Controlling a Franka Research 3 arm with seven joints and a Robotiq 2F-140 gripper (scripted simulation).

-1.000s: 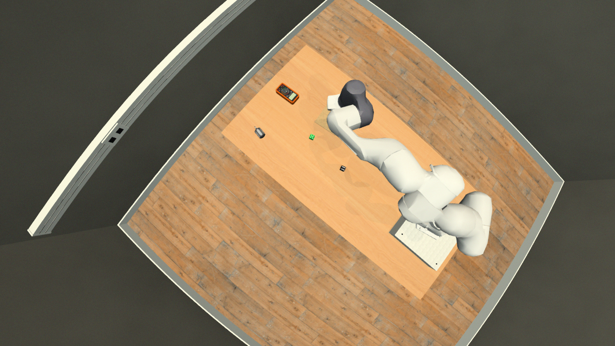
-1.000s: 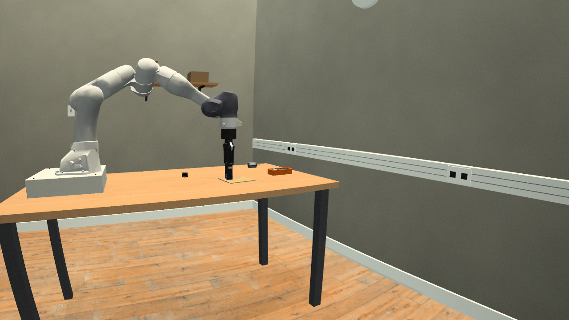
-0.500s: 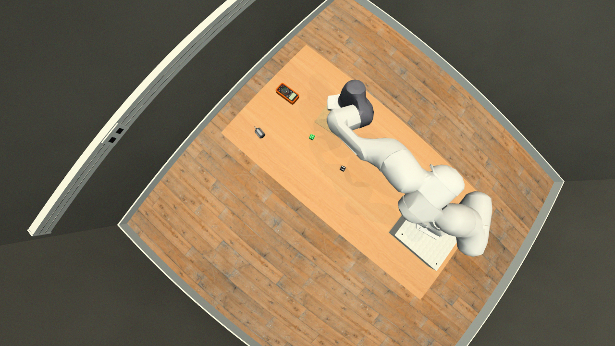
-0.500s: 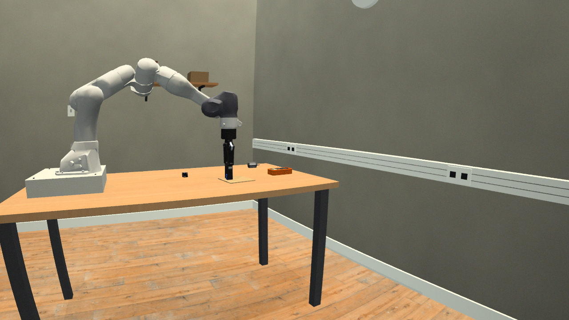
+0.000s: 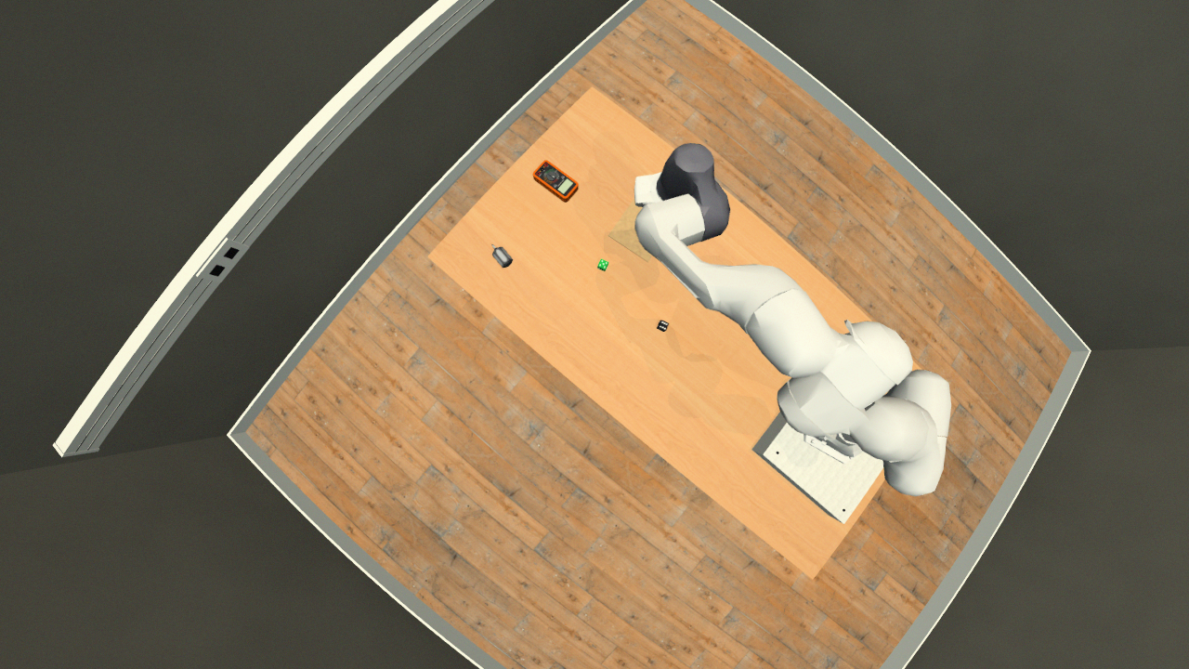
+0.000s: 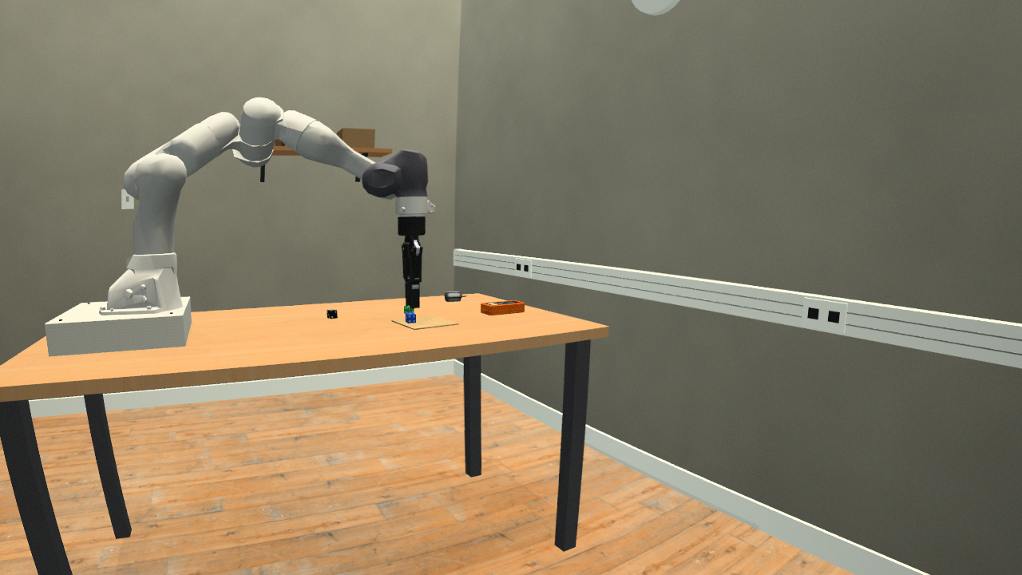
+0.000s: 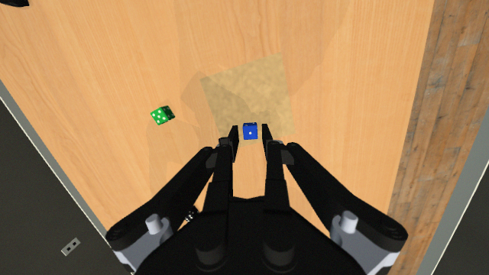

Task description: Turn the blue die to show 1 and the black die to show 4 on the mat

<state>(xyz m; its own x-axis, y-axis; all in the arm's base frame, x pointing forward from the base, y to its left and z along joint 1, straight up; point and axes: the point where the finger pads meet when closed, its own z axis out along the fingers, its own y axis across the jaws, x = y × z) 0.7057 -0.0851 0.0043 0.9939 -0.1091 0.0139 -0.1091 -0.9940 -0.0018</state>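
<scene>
Now: hand 19 cm past the black die, 18 cm to the right of it and 7 cm above it. The rest, counted from my hand: tan mat (8 cm below, 3 cm ahead); then blue die (6 cm below, 1 cm behind); then green die (15 cm to the left, 7 cm below, 5 cm ahead).
</scene>
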